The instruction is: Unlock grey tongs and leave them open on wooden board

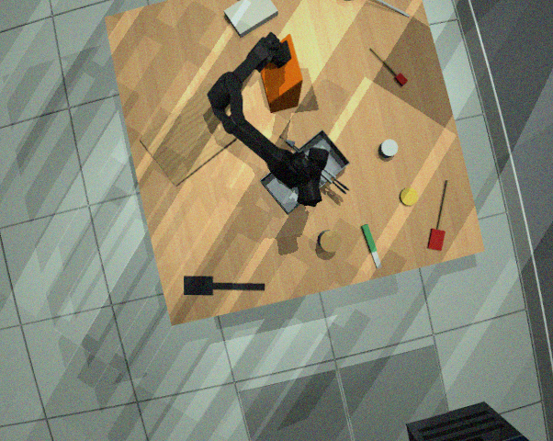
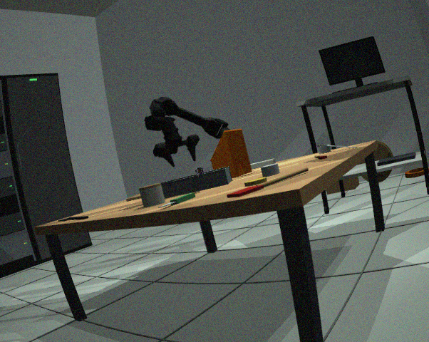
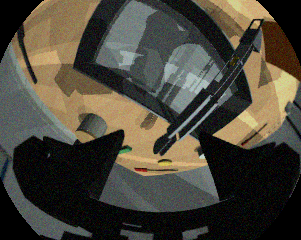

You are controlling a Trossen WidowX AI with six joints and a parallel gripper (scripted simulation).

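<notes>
My gripper tip is now 8 cm above the grey roasting tin, 6 cm past it and 3 cm to the left of it. Also, from my gripper tip: wooden board 41 cm to the right, 31 cm behind, 10 cm below; green-handled tool 30 cm ahead, 16 cm to the left, 11 cm below; white cylinder 31 cm to the left, 10 cm below, 7 cm behind.
</notes>
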